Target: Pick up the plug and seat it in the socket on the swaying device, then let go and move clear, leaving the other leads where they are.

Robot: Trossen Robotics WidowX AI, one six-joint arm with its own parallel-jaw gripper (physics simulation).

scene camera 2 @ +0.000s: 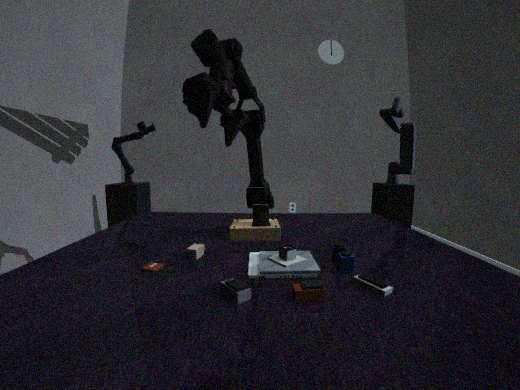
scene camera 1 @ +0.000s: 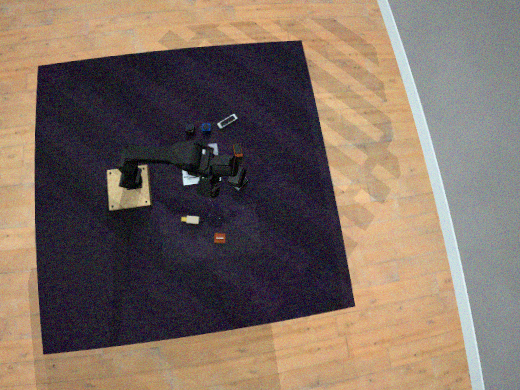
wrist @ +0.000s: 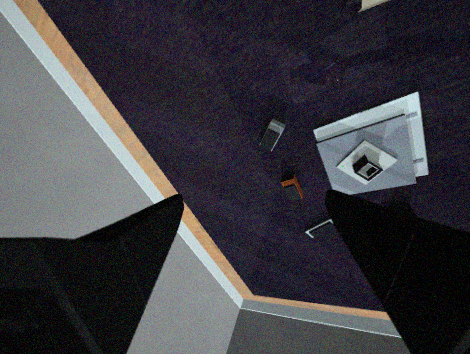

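Note:
A cream block with a yellow end (scene camera 1: 191,219) (scene camera 2: 196,251), which looks like the plug, lies on the dark mat; a cream corner (wrist: 372,4) shows at the top edge of the wrist view. The device has a grey plate (scene camera 2: 295,270) (wrist: 340,175) shifted on a white base (scene camera 2: 254,265) (wrist: 421,130). A black, square, hollow socket (scene camera 2: 286,252) (wrist: 366,169) stands on its small white diamond-shaped plate. The arm partly hides the device in scene camera 1. My gripper (scene camera 1: 227,185) (scene camera 2: 216,135) (wrist: 253,198) is open and empty, high above the mat, apart from the plug and device.
Around the device lie a grey block (scene camera 2: 237,291) (wrist: 272,134), an orange block (scene camera 1: 238,150) (scene camera 2: 309,291), a white-framed piece (scene camera 1: 227,121) (scene camera 2: 374,285), a blue block (scene camera 1: 206,127) (scene camera 2: 345,262) and a black block (scene camera 1: 190,128). A flat orange-red piece (scene camera 1: 220,238) (scene camera 2: 153,267) lies near the plug.

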